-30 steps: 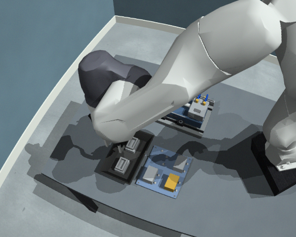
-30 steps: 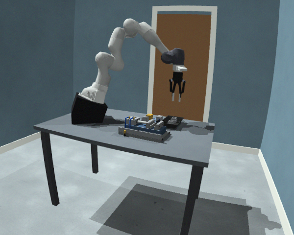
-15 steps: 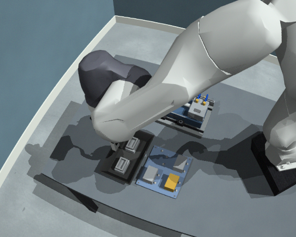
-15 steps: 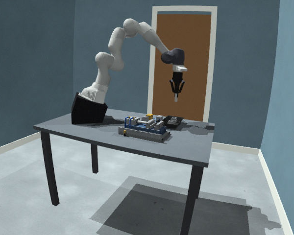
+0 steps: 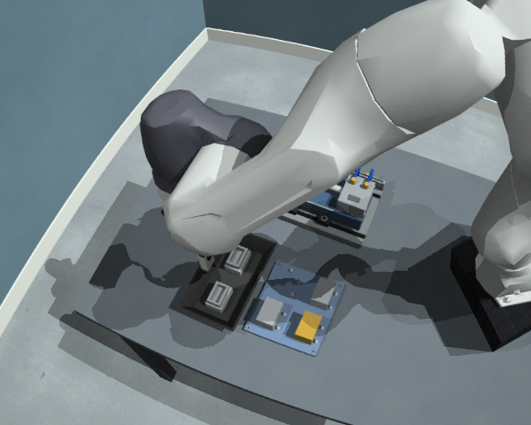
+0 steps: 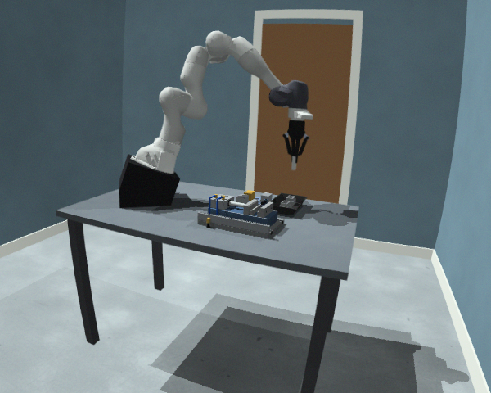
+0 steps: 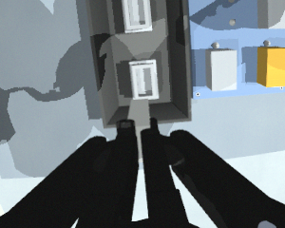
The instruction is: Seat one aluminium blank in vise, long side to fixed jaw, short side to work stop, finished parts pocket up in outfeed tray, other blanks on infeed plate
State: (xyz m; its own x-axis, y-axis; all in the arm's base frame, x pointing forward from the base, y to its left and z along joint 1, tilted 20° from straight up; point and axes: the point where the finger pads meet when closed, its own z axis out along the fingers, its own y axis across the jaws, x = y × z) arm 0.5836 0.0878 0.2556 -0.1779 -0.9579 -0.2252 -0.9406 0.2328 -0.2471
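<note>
Now: the blue infeed plate 17 cm behind my hand, 2 cm to the right of it and 21 cm below it. Round my hand: fixed jaw (7 cm behind, 34 cm to the right, 14 cm below); then moving jaw (14 cm behind, 33 cm to the right, 14 cm below); then brass blank (21 cm behind, 3 cm to the left, 19 cm below).
</note>
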